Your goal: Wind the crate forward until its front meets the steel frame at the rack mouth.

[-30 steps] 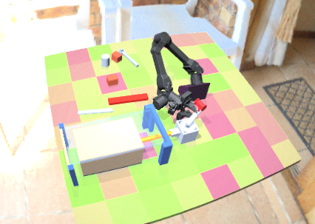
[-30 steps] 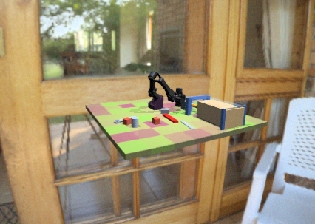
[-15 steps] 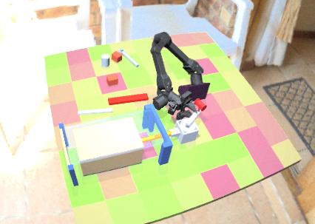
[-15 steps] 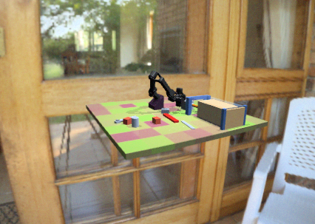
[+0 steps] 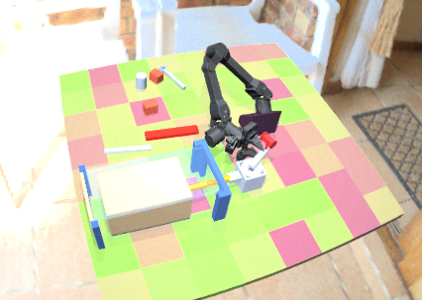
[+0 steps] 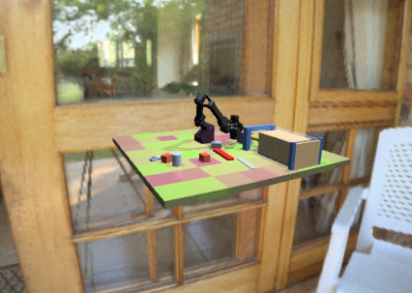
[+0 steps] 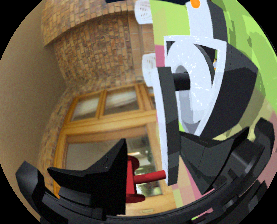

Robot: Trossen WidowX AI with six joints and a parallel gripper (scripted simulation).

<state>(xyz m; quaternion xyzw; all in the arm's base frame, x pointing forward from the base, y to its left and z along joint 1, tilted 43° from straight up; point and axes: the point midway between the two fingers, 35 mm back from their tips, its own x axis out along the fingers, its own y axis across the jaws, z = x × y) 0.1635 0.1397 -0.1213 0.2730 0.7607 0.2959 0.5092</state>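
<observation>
The winch handle lies 10 mm to the right of my gripper tip and 10 mm below it. Round my gripper tip: grey block (50 mm ahead, 260 mm to the right, 110 mm below); then grey winch (40 mm ahead, 10 mm to the left, 90 mm below); then red grip (40 mm behind, 30 mm to the right, 20 mm above).
</observation>
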